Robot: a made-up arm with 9 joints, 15 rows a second.
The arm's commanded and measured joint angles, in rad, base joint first. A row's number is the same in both.
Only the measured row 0 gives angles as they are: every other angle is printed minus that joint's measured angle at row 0.
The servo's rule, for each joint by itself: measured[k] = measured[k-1] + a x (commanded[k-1-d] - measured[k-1]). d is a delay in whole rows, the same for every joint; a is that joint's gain. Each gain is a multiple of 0.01, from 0.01 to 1. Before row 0 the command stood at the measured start. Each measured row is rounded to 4 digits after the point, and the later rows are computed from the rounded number. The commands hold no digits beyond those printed.
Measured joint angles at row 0:
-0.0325, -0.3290, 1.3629, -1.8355, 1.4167, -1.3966, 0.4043, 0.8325, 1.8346
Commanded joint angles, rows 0 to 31:
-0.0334, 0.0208, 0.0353, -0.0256, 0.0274, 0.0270, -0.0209, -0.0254, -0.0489
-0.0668, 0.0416, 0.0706, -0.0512, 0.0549, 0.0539, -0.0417, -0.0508, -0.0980
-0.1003, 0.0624, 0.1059, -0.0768, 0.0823, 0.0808, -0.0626, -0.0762, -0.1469
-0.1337, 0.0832, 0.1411, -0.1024, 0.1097, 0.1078, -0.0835, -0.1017, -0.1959
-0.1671, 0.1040, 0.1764, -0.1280, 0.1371, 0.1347, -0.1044, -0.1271, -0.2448
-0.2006, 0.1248, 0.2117, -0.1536, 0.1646, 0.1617, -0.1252, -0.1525, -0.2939
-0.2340, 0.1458, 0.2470, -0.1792, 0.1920, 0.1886, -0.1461, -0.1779, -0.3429
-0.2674, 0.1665, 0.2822, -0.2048, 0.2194, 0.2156, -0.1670, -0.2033, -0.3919
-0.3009, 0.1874, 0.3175, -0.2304, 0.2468, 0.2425, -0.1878, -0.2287, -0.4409
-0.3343, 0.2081, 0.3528, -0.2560, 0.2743, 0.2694, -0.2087, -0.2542, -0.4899
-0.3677, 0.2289, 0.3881, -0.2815, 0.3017, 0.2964, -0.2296, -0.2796, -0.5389
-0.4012, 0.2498, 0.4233, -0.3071, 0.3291, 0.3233, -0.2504, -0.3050, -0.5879
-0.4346, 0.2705, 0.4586, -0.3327, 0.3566, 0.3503, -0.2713, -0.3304, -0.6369
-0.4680, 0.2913, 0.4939, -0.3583, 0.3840, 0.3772, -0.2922, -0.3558, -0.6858
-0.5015, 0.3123, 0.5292, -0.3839, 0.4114, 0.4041, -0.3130, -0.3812, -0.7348
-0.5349, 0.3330, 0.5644, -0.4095, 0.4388, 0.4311, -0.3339, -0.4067, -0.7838
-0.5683, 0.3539, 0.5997, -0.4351, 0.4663, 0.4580, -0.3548, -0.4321, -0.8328
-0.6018, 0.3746, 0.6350, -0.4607, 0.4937, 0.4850, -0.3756, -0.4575, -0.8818
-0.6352, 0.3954, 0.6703, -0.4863, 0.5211, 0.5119, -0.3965, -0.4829, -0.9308
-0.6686, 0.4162, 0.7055, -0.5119, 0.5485, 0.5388, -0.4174, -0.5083, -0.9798
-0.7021, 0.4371, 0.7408, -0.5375, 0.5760, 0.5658, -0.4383, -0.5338, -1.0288
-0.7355, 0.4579, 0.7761, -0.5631, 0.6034, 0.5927, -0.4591, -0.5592, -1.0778
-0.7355, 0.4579, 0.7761, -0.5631, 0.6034, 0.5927, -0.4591, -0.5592, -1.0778
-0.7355, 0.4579, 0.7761, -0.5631, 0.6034, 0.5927, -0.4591, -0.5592, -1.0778
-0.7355, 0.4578, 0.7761, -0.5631, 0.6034, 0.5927, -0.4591, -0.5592, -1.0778
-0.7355, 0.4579, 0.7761, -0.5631, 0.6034, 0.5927, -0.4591, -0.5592, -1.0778
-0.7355, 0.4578, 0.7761, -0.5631, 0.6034, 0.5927, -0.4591, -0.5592, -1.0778
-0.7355, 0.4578, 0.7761, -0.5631, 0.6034, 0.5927, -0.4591, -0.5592, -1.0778
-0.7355, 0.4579, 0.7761, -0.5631, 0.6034, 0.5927, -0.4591, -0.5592, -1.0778
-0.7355, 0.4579, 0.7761, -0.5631, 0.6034, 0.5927, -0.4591, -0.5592, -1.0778
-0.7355, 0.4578, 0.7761, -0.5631, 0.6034, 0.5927, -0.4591, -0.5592, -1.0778
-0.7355, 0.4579, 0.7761, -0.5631, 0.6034, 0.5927, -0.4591, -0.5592, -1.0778
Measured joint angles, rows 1 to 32:
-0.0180, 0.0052, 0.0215, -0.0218, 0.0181, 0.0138, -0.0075, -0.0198, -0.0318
-0.0444, 0.0143, 0.0515, -0.0468, 0.0424, 0.0343, -0.0198, -0.0440, -0.0748
-0.0746, 0.0263, 0.0847, -0.0723, 0.0687, 0.0580, -0.0352, -0.0691, -0.1217
-0.1065, 0.0405, 0.1191, -0.0979, 0.0958, 0.0834, -0.0526, -0.0945, -0.1699
-0.1392, 0.0564, 0.1541, -0.1235, 0.1231, 0.1096, -0.0712, -0.1199, -0.2186
-0.1724, 0.0735, 0.1892, -0.1491, 0.1505, 0.1362, -0.0906, -0.1453, -0.2675
-0.2057, 0.0916, 0.2245, -0.1747, 0.1779, 0.1629, -0.1106, -0.1707, -0.3165
-0.2390, 0.1103, 0.2597, -0.2003, 0.2053, 0.1898, -0.1309, -0.1961, -0.3655
-0.2724, 0.1296, 0.2950, -0.2259, 0.2327, 0.2167, -0.1514, -0.2215, -0.4145
-0.3058, 0.1492, 0.3303, -0.2515, 0.2602, 0.2436, -0.1720, -0.2470, -0.4635
-0.3392, 0.1691, 0.3656, -0.2770, 0.2876, 0.2705, -0.1927, -0.2724, -0.5125
-0.3727, 0.1893, 0.4008, -0.3026, 0.3150, 0.2974, -0.2135, -0.2978, -0.5615
-0.4061, 0.2096, 0.4361, -0.3282, 0.3425, 0.3244, -0.2343, -0.3232, -0.6105
-0.4395, 0.2300, 0.4714, -0.3538, 0.3699, 0.3513, -0.2551, -0.3486, -0.6594
-0.4730, 0.2506, 0.5067, -0.3794, 0.3973, 0.3782, -0.2759, -0.3740, -0.7084
-0.5064, 0.2712, 0.5419, -0.4050, 0.4247, 0.4052, -0.2968, -0.3995, -0.7574
-0.5398, 0.2919, 0.5772, -0.4306, 0.4522, 0.4321, -0.3177, -0.4249, -0.8064
-0.5733, 0.3126, 0.6125, -0.4562, 0.4796, 0.4591, -0.3385, -0.4503, -0.8554
-0.6067, 0.3333, 0.6478, -0.4818, 0.5070, 0.4860, -0.3594, -0.4757, -0.9044
-0.6401, 0.3540, 0.6830, -0.5074, 0.5344, 0.5129, -0.3803, -0.5011, -0.9534
-0.6736, 0.3748, 0.7183, -0.5330, 0.5619, 0.5399, -0.4012, -0.5266, -1.0024
-0.7070, 0.3956, 0.7536, -0.5586, 0.5893, 0.5668, -0.4220, -0.5520, -1.0514
-0.7224, 0.4112, 0.7673, -0.5624, 0.5986, 0.5800, -0.4354, -0.5576, -1.0686
-0.7295, 0.4229, 0.7727, -0.5630, 0.6018, 0.5865, -0.4439, -0.5588, -1.0746
-0.7327, 0.4316, 0.7748, -0.5631, 0.6029, 0.5897, -0.4494, -0.5591, -1.0767
-0.7342, 0.4382, 0.7756, -0.5631, 0.6032, 0.5912, -0.4529, -0.5592, -1.0774
-0.7349, 0.4431, 0.7759, -0.5631, 0.6033, 0.5920, -0.4551, -0.5592, -1.0777
-0.7352, 0.4468, 0.7760, -0.5631, 0.6034, 0.5924, -0.4565, -0.5592, -1.0778
-0.7354, 0.4496, 0.7761, -0.5631, 0.6034, 0.5926, -0.4574, -0.5592, -1.0778
-0.7355, 0.4517, 0.7761, -0.5631, 0.6034, 0.5927, -0.4580, -0.5592, -1.0778
-0.7355, 0.4532, 0.7761, -0.5631, 0.6034, 0.5927, -0.4584, -0.5592, -1.0778
-0.7355, 0.4544, 0.7761, -0.5631, 0.6034, 0.5927, -0.4587, -0.5592, -1.0778
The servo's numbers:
d 0
a 0.54 0.25 0.61 0.85 0.66 0.51 0.36 0.78 0.65

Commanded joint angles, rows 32 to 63:
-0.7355, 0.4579, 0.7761, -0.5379, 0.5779, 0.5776, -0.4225, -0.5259, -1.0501
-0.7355, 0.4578, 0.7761, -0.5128, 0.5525, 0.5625, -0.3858, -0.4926, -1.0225
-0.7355, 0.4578, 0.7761, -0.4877, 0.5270, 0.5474, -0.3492, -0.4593, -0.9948
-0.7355, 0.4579, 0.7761, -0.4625, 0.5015, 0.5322, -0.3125, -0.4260, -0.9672
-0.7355, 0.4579, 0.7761, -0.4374, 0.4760, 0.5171, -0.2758, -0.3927, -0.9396
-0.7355, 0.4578, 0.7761, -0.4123, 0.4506, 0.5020, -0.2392, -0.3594, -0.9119
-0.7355, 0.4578, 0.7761, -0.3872, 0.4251, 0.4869, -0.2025, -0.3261, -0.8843
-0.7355, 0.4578, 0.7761, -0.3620, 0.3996, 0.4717, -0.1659, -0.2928, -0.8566
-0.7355, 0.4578, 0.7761, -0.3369, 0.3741, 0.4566, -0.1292, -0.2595, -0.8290
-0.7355, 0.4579, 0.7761, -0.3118, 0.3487, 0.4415, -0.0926, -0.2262, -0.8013
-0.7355, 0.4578, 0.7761, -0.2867, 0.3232, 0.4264, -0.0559, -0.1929, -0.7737
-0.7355, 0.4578, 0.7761, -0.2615, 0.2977, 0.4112, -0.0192, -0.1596, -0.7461
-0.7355, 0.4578, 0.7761, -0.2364, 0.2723, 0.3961, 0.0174, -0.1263, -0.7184
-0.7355, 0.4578, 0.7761, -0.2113, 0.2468, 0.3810, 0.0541, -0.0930, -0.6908
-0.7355, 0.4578, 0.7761, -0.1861, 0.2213, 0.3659, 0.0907, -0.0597, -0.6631
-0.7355, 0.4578, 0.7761, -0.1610, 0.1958, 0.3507, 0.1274, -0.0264, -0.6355
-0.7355, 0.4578, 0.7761, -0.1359, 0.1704, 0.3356, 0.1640, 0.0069, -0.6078
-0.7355, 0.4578, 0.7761, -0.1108, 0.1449, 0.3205, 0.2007, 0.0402, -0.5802
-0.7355, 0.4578, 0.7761, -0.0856, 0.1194, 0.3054, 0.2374, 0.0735, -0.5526
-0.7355, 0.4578, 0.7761, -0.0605, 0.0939, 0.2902, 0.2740, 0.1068, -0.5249
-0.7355, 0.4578, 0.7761, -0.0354, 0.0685, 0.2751, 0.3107, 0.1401, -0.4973
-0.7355, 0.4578, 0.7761, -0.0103, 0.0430, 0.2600, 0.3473, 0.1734, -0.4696
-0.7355, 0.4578, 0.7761, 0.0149, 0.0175, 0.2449, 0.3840, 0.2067, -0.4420
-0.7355, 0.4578, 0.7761, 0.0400, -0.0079, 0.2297, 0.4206, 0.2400, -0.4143
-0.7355, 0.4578, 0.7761, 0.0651, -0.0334, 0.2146, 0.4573, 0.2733, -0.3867
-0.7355, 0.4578, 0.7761, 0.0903, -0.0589, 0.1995, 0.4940, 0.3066, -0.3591
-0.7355, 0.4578, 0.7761, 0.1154, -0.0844, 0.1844, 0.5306, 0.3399, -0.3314
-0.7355, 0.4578, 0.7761, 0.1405, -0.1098, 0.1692, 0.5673, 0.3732, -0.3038
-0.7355, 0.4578, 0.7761, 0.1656, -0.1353, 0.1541, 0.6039, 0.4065, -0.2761
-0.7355, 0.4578, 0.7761, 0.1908, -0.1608, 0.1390, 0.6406, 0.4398, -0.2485
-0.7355, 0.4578, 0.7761, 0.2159, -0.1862, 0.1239, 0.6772, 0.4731, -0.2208
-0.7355, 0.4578, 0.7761, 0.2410, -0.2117, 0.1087, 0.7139, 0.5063, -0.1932
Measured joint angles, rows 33 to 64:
-0.7355, 0.4553, 0.7761, -0.5417, 0.5866, 0.5850, -0.4457, -0.5332, -1.0598
-0.7355, 0.4559, 0.7761, -0.5171, 0.5641, 0.5735, -0.4241, -0.5015, -1.0356
-0.7355, 0.4564, 0.7761, -0.4921, 0.5396, 0.5602, -0.3971, -0.4686, -1.0091
-0.7355, 0.4568, 0.7761, -0.4669, 0.5145, 0.5459, -0.3666, -0.4354, -0.9819
-0.7355, 0.4571, 0.7761, -0.4418, 0.4891, 0.5312, -0.3339, -0.4021, -0.9544
-0.7355, 0.4573, 0.7761, -0.4167, 0.4637, 0.5163, -0.2998, -0.3688, -0.9268
-0.7355, 0.4574, 0.7761, -0.3916, 0.4382, 0.5013, -0.2648, -0.3355, -0.8992
-0.7355, 0.4575, 0.7761, -0.3664, 0.4127, 0.4862, -0.2292, -0.3022, -0.8715
-0.7355, 0.4576, 0.7761, -0.3413, 0.3872, 0.4711, -0.1932, -0.2689, -0.8439
-0.7355, 0.4577, 0.7761, -0.3162, 0.3618, 0.4560, -0.1570, -0.2356, -0.8162
-0.7355, 0.4577, 0.7761, -0.2911, 0.3363, 0.4409, -0.1206, -0.2023, -0.7886
-0.7355, 0.4577, 0.7761, -0.2659, 0.3108, 0.4258, -0.0841, -0.1690, -0.7610
-0.7355, 0.4577, 0.7761, -0.2408, 0.2854, 0.4107, -0.0476, -0.1357, -0.7333
-0.7355, 0.4577, 0.7761, -0.2157, 0.2599, 0.3956, -0.0110, -0.1024, -0.7057
-0.7355, 0.4577, 0.7761, -0.1905, 0.2344, 0.3805, 0.0256, -0.0691, -0.6780
-0.7355, 0.4577, 0.7761, -0.1654, 0.2089, 0.3653, 0.0622, -0.0358, -0.6504
-0.7355, 0.4577, 0.7761, -0.1403, 0.1835, 0.3502, 0.0988, -0.0025, -0.6227
-0.7355, 0.4577, 0.7761, -0.1152, 0.1580, 0.3351, 0.1355, 0.0308, -0.5951
-0.7355, 0.4577, 0.7761, -0.0900, 0.1325, 0.3200, 0.1722, 0.0641, -0.5675
-0.7355, 0.4577, 0.7761, -0.0649, 0.1070, 0.3048, 0.2088, 0.0974, -0.5398
-0.7355, 0.4577, 0.7761, -0.0398, 0.0816, 0.2897, 0.2455, 0.1307, -0.5122
-0.7355, 0.4577, 0.7761, -0.0147, 0.0561, 0.2746, 0.2821, 0.1640, -0.4845
-0.7355, 0.4577, 0.7761, 0.0105, 0.0306, 0.2595, 0.3188, 0.1973, -0.4569
-0.7355, 0.4577, 0.7761, 0.0356, 0.0052, 0.2443, 0.3554, 0.2306, -0.4292
-0.7355, 0.4577, 0.7761, 0.0607, -0.0203, 0.2292, 0.3921, 0.2639, -0.4016
-0.7355, 0.4577, 0.7761, 0.0859, -0.0458, 0.2141, 0.4288, 0.2972, -0.3740
-0.7355, 0.4577, 0.7761, 0.1110, -0.0713, 0.1990, 0.4654, 0.3305, -0.3463
-0.7355, 0.4577, 0.7761, 0.1361, -0.0967, 0.1838, 0.5021, 0.3638, -0.3187
-0.7355, 0.4577, 0.7761, 0.1612, -0.1222, 0.1687, 0.5387, 0.3971, -0.2910
-0.7355, 0.4577, 0.7761, 0.1864, -0.1477, 0.1536, 0.5754, 0.4304, -0.2634
-0.7355, 0.4577, 0.7761, 0.2115, -0.1731, 0.1385, 0.6120, 0.4637, -0.2357
-0.7355, 0.4577, 0.7761, 0.2366, -0.1986, 0.1233, 0.6487, 0.4969, -0.2081

